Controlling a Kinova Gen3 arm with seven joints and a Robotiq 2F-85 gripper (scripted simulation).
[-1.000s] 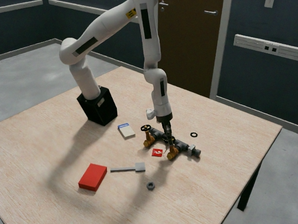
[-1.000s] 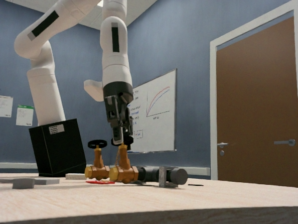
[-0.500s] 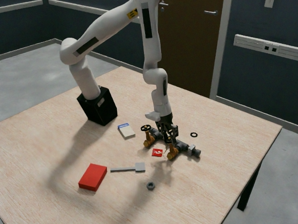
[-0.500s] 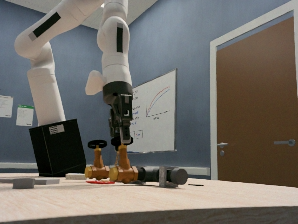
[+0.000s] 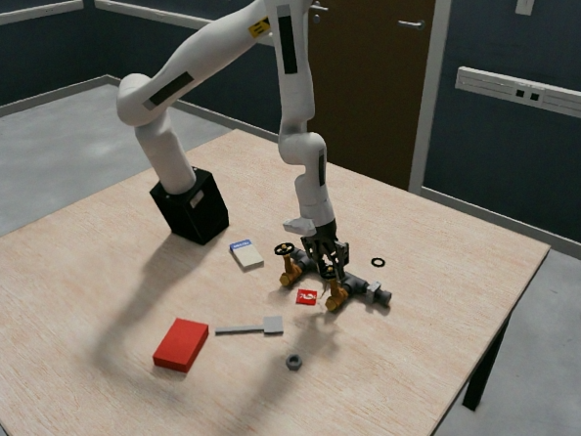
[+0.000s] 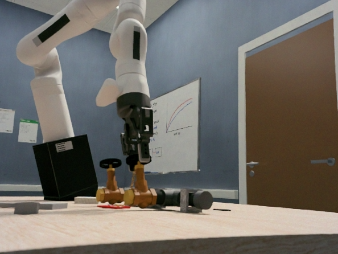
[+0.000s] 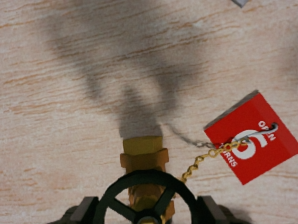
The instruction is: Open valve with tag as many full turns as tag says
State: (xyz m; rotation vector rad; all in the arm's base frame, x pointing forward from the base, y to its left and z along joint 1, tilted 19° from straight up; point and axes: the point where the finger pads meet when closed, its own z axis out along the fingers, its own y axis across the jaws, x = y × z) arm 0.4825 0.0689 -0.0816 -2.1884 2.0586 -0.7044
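The red tag lies 60 mm behind my hand, 30 mm to the right of it and 100 mm below it. Round my hand: red block: 130 mm behind, 350 mm to the right, 80 mm below; white card box: 290 mm behind, 30 mm to the right, 90 mm below; grey t-shaped tool: 60 mm behind, 190 mm to the right, 90 mm below.
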